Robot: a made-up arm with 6 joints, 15 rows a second.
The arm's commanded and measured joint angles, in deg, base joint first. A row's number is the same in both.
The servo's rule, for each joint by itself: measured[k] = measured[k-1] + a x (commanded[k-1-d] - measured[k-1]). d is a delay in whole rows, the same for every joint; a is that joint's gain. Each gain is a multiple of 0.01, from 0.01 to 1. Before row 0 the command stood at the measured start. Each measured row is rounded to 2 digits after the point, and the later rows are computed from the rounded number. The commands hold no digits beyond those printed.
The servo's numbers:
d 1
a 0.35 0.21 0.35 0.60 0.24 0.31
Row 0, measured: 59.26, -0.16, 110.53, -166.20, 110.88, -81.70
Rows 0 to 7, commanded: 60.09, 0.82, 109.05, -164.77, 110.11, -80.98; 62.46, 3.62, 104.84, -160.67, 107.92, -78.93; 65.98, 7.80, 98.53, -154.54, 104.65, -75.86; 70.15, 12.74, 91.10, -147.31, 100.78, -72.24; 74.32, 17.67, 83.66, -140.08, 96.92, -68.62; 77.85, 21.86, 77.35, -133.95, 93.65, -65.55; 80.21, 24.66, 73.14, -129.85, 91.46, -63.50; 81.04, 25.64, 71.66, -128.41, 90.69, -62.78
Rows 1 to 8, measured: 59.26, -0.16, 110.53, -166.20, 110.88, -81.70; 59.55, 0.05, 110.01, -165.34, 110.70, -81.48; 60.57, 0.80, 108.20, -162.54, 110.03, -80.69; 62.46, 2.27, 104.82, -157.74, 108.74, -79.19; 65.15, 4.47, 100.02, -151.48, 106.83, -77.04; 68.36, 7.24, 94.29, -144.64, 104.45, -74.43; 71.68, 10.31, 88.36, -138.23, 101.86, -71.68; 74.67, 13.32, 83.03, -133.20, 99.36, -69.14
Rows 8 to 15, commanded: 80.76, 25.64, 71.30, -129.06, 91.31, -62.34; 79.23, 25.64, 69.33, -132.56, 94.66, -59.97; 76.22, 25.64, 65.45, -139.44, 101.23, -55.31; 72.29, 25.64, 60.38, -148.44, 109.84, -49.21; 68.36, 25.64, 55.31, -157.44, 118.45, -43.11; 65.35, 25.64, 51.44, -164.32, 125.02, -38.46; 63.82, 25.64, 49.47, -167.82, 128.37, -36.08; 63.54, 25.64, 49.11, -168.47, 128.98, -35.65
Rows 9 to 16, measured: 76.90, 15.91, 79.05, -130.33, 97.28, -67.17; 78.25, 17.95, 76.34, -129.57, 95.85, -65.67; 78.59, 19.56, 73.89, -131.36, 95.56, -63.90; 77.76, 20.84, 70.94, -136.21, 96.92, -61.24; 75.85, 21.85, 67.24, -143.55, 100.02, -57.51; 73.23, 22.65, 63.06, -151.88, 104.44, -53.05; 70.47, 23.28, 58.99, -159.34, 109.38, -48.53; 68.14, 23.78, 55.66, -164.43, 113.94, -44.67
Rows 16 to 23, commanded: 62.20, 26.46, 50.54, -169.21, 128.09, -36.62; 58.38, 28.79, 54.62, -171.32, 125.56, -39.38; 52.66, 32.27, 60.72, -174.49, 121.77, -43.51; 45.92, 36.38, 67.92, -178.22, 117.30, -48.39; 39.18, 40.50, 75.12, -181.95, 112.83, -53.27; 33.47, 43.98, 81.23, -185.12, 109.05, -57.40; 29.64, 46.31, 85.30, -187.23, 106.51, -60.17; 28.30, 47.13, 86.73, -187.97, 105.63, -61.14
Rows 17 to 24, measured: 66.53, 24.17, 53.37, -166.85, 117.55, -41.87; 65.01, 24.65, 52.38, -168.27, 120.08, -40.24; 62.69, 25.52, 53.16, -170.10, 121.40, -39.97; 59.18, 26.94, 55.81, -172.73, 121.49, -41.07; 54.54, 28.92, 60.05, -176.02, 120.48, -43.34; 49.16, 31.35, 65.32, -179.58, 118.64, -46.42; 43.67, 34.00, 70.89, -182.90, 116.34, -49.82; 38.76, 36.59, 75.93, -185.50, 113.98, -53.03
